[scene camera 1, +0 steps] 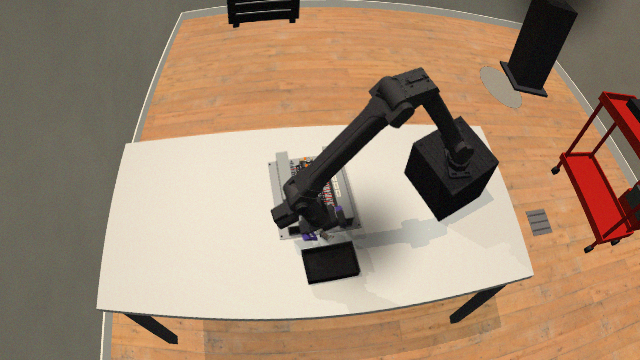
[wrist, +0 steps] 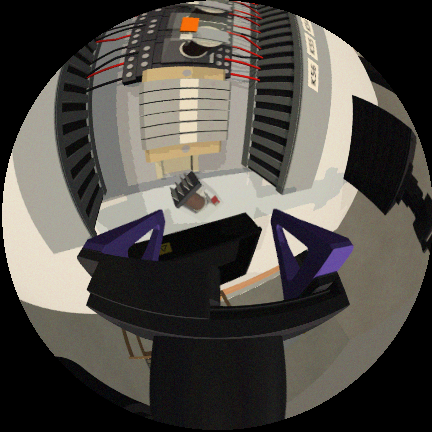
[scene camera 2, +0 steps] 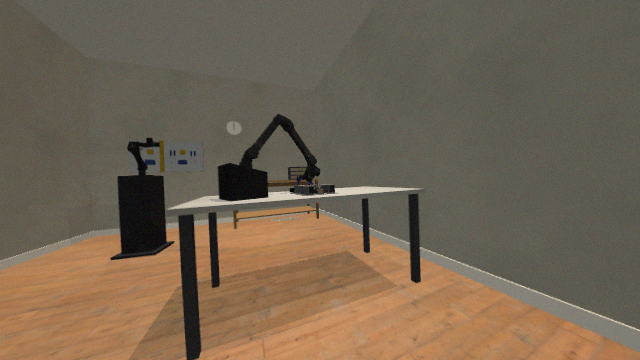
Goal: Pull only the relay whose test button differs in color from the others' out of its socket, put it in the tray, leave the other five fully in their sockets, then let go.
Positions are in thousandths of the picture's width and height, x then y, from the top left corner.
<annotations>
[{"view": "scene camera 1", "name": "gripper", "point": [516,649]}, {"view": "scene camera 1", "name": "grey panel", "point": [427,482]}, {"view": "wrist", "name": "gripper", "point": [503,497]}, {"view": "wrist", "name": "grey panel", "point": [267,249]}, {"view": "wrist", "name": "grey terminal block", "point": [397,270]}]
</annotations>
